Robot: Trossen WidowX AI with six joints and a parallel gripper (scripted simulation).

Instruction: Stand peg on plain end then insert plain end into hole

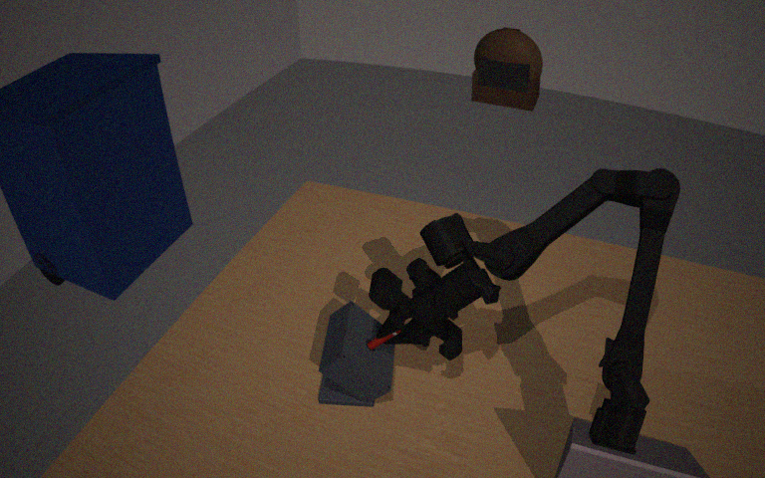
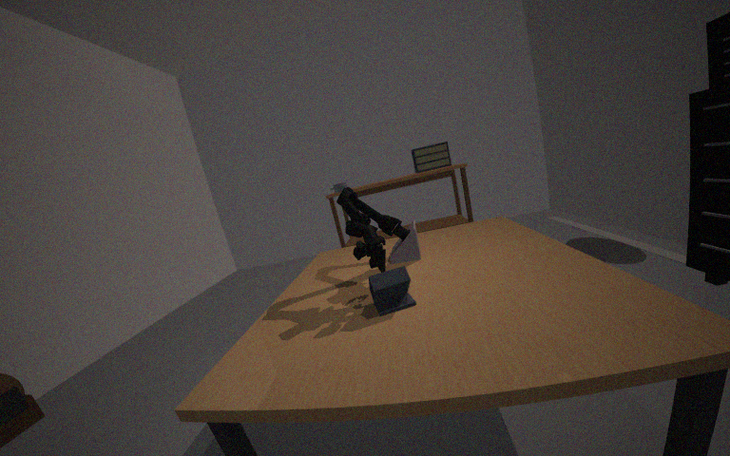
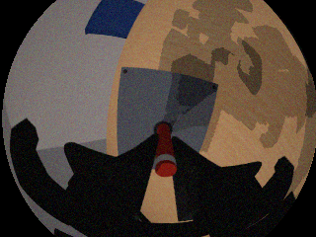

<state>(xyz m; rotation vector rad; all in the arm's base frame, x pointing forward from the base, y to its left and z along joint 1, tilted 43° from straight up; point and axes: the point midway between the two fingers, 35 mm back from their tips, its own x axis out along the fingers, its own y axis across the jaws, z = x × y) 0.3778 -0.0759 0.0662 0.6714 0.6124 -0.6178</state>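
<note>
The grey sloped panel lies 3 cm ahead of my gripper tip, 1 cm to the left of it and 3 cm below it. The rest, counted from my gripper tip: red peg: 1 cm behind, 1 cm above.
</note>
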